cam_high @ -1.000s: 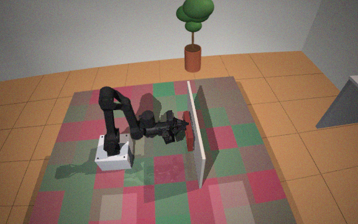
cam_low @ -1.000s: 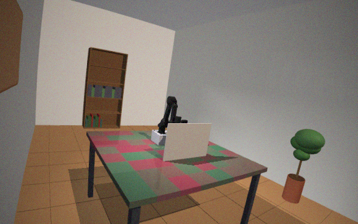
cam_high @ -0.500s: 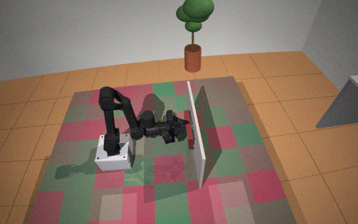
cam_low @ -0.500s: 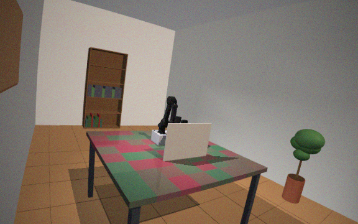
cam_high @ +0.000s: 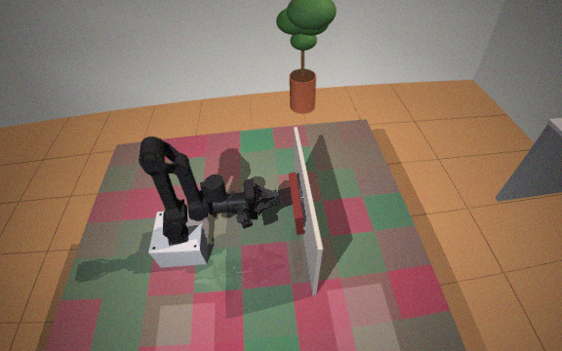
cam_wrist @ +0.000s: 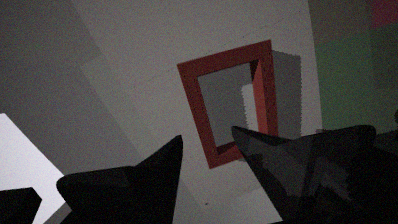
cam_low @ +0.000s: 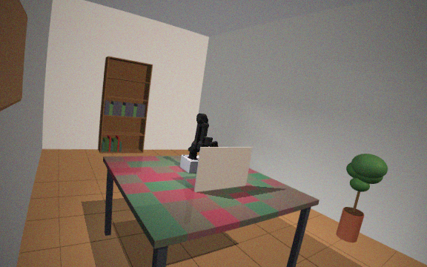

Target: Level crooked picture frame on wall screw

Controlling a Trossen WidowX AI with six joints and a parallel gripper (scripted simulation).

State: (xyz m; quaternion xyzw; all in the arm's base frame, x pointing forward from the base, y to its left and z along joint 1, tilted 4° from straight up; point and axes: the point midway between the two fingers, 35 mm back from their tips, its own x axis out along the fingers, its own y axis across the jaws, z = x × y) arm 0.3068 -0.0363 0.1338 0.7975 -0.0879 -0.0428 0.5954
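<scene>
Right now my gripper tip is 60 mm short of the picture frame and 50 mm above it. The rest, counted from my gripper tip: wall panel (70 mm ahead, 20 mm to the right, 60 mm below).
</scene>
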